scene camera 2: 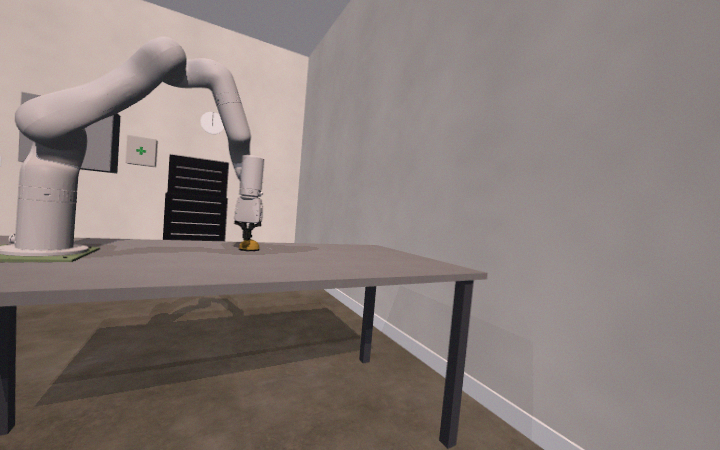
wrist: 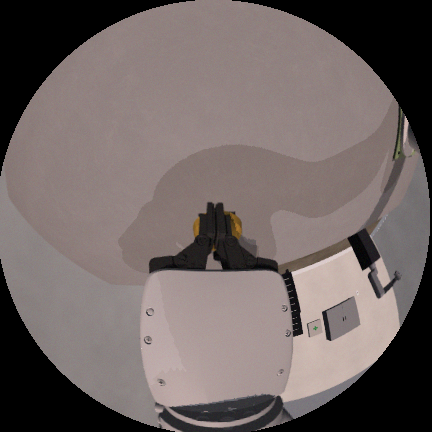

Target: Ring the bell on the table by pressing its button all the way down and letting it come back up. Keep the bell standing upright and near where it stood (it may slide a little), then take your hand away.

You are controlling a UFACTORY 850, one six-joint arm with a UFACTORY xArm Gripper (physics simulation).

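Note:
The bell is a small yellow-orange dome with a dark base, standing upright on the table. My gripper is shut and empty, pointing straight down over the middle of the bell. In the scene view its fingertips are right at the top of the dome. In the wrist view the fingers cover the middle of the bell, and yellow shows on both sides of them. The button is hidden by the fingertips, so I cannot tell whether it is pressed down.
The arm's base stands on a green plate at the left of the table. The table's right front corner is far from the bell. A dark drawer cabinet stands behind the table, and a grey wall rises at the right.

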